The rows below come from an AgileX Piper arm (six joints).
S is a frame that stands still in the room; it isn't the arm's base.
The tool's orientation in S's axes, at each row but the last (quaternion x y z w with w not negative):
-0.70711, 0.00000, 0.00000, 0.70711
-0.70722, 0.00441, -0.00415, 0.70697
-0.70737, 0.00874, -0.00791, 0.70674
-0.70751, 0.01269, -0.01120, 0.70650
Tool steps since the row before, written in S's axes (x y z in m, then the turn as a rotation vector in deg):
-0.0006, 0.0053, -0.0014, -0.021, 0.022, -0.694
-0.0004, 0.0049, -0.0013, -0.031, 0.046, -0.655
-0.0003, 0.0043, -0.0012, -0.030, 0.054, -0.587
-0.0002, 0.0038, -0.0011, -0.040, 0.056, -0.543
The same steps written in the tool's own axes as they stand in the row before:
-0.0006, 0.0014, 0.0053, -0.021, 0.694, 0.022
-0.0005, 0.0013, 0.0049, -0.031, 0.655, 0.046
-0.0004, 0.0012, 0.0043, -0.031, 0.587, 0.054
-0.0003, 0.0011, 0.0038, -0.041, 0.543, 0.055

